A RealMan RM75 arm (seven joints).
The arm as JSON. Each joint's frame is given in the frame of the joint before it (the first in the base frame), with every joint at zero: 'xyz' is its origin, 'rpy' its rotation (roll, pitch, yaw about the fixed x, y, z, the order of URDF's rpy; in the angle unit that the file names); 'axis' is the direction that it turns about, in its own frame. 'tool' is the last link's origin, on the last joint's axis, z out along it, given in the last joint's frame.
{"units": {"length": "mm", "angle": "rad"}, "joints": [
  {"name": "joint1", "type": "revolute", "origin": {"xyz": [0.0, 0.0, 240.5], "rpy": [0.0, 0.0, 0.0]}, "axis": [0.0, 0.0, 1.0]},
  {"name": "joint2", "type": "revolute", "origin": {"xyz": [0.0, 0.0, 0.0], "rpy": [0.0, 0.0, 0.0]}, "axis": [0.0, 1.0, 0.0]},
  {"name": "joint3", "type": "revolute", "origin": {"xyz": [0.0, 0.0, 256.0], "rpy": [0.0, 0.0, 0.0]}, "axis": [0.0, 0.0, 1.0]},
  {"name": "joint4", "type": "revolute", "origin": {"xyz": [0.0, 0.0, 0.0], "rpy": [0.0, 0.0, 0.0]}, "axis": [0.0, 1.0, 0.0]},
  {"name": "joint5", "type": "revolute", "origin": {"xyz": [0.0, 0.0, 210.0], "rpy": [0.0, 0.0, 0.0]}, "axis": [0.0, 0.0, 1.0]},
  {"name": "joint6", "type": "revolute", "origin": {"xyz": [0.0, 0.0, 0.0], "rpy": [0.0, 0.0, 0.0]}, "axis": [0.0, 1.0, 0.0]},
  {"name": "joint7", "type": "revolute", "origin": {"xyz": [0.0, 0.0, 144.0], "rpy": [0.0, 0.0, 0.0]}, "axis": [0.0, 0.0, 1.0]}
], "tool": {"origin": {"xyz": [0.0, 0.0, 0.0], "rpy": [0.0, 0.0, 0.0]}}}
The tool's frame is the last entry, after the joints.
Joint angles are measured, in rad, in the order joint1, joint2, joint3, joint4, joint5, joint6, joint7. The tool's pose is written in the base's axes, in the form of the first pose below.
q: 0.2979 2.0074 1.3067 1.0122 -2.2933 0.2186 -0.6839
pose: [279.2 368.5 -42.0 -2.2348 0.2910 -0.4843]
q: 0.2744 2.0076 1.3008 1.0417 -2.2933 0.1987 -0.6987
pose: [276.6 366.0 -39.2 -2.2163 0.2990 -0.4575]
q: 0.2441 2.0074 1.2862 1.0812 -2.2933 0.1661 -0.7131
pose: [271.8 362.5 -36.3 -2.1910 0.3120 -0.4188]
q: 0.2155 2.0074 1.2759 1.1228 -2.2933 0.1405 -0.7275
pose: [266.1 359.4 -32.7 -2.1672 0.3252 -0.3819]
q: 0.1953 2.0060 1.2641 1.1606 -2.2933 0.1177 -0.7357
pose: [258.9 357.6 -29.5 -2.1471 0.3385 -0.3452]
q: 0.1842 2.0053 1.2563 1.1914 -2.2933 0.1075 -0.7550
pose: [251.5 356.9 -27.3 -2.1340 0.3365 -0.3086]
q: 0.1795 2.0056 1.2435 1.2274 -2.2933 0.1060 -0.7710
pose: [239.7 356.6 -27.2 -2.1326 0.3351 -0.2679]
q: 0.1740 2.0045 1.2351 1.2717 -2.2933 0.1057 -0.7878
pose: [226.3 356.7 -24.6 -2.1253 0.3373 -0.2209]
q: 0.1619 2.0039 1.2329 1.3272 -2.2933 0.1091 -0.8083
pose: [212.2 355.9 -19.4 -2.1116 0.3422 -0.1710]
